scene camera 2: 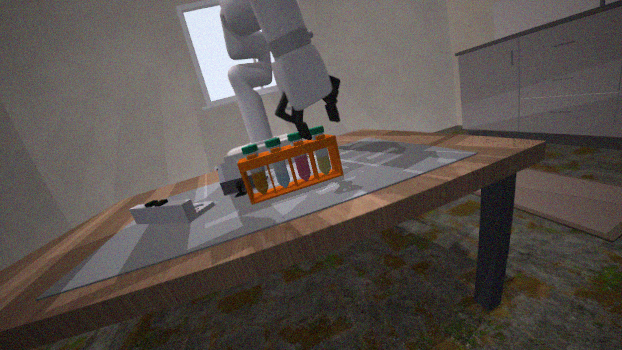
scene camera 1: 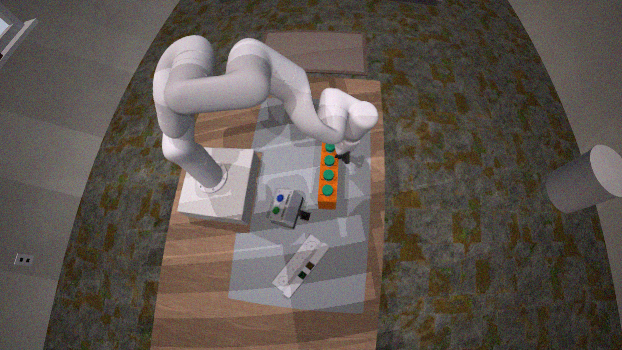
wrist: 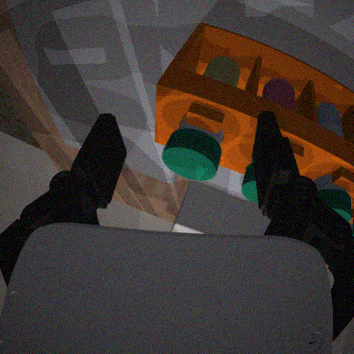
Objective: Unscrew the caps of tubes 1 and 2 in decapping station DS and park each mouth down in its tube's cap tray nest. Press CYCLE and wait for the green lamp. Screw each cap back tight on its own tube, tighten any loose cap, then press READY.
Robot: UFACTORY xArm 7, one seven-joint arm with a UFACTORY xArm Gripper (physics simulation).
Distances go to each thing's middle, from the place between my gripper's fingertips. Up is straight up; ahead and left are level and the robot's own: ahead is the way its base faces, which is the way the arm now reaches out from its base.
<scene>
I see my gripper 12 cm past the grey control box (scene camera 1: 290, 207), 23 cm to the left of it and 7 cm above it.
</scene>
